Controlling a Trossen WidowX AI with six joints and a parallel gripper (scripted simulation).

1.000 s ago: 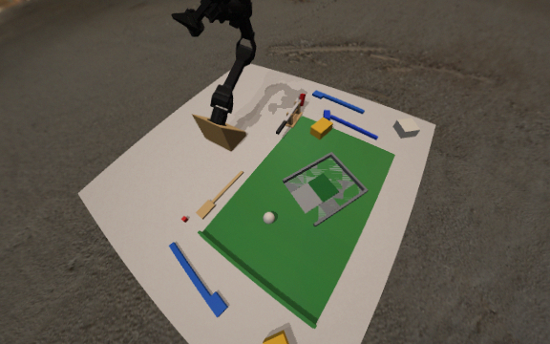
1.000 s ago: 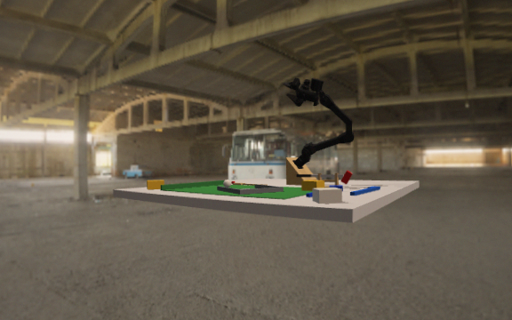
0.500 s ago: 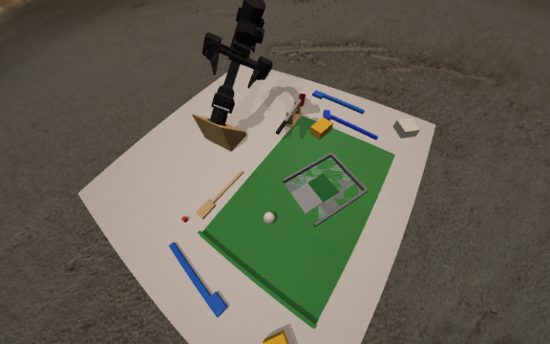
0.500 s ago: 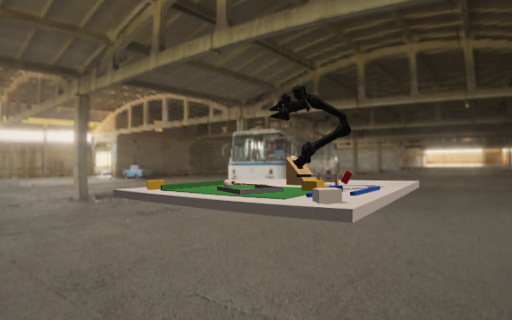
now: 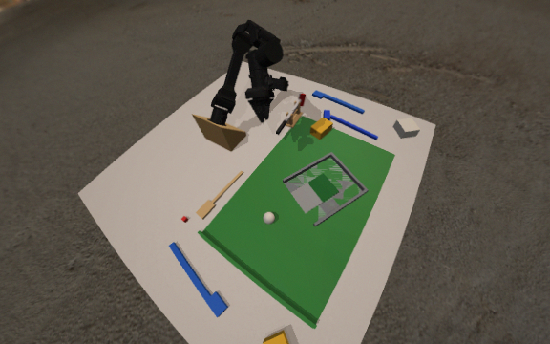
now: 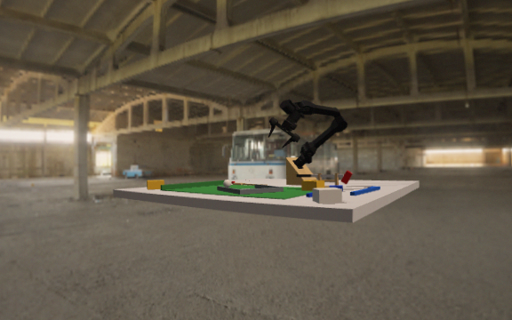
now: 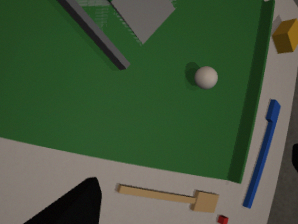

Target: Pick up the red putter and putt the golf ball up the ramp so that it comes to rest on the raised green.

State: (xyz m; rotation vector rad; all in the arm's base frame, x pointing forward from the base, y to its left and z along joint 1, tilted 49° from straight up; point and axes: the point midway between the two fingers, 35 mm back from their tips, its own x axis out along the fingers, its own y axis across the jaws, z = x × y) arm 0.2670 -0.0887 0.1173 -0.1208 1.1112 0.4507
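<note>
Now: gripper tip 26 cm to the right of the red putter, 18 cm above it and 6 cm past it. Also, from my gripper tip: small red cube 40 cm to the right, 23 cm below, 14 cm behind; then white golf ball 22 cm to the right, 22 cm below, 14 cm ahead; then white block 48 cm to the left, 45 cm ahead, 22 cm below.
</note>
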